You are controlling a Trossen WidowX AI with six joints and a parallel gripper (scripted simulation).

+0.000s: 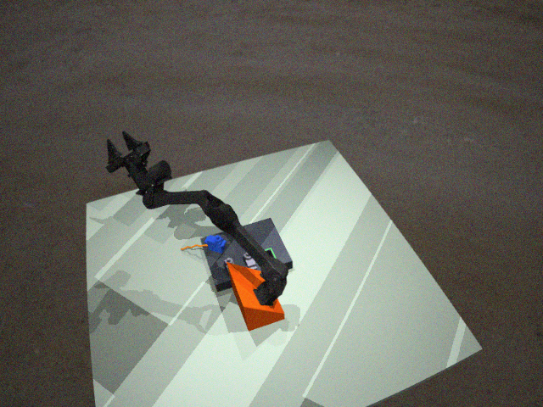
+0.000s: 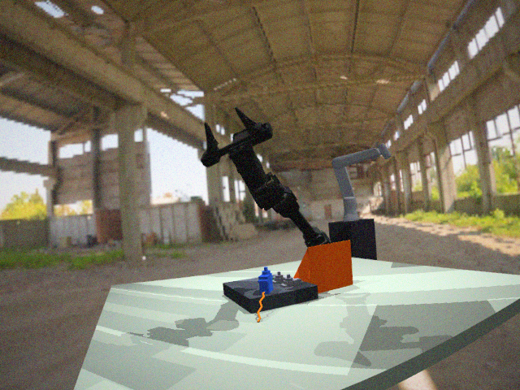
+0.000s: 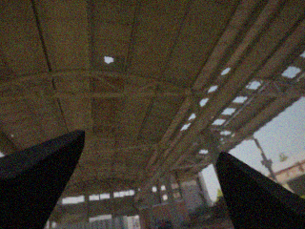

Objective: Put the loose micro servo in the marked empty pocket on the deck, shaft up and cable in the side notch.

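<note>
Now: the dark grey deck 52 cm below my gripper tip, 32 cm to the right of it and 21 cm behind it.
</note>
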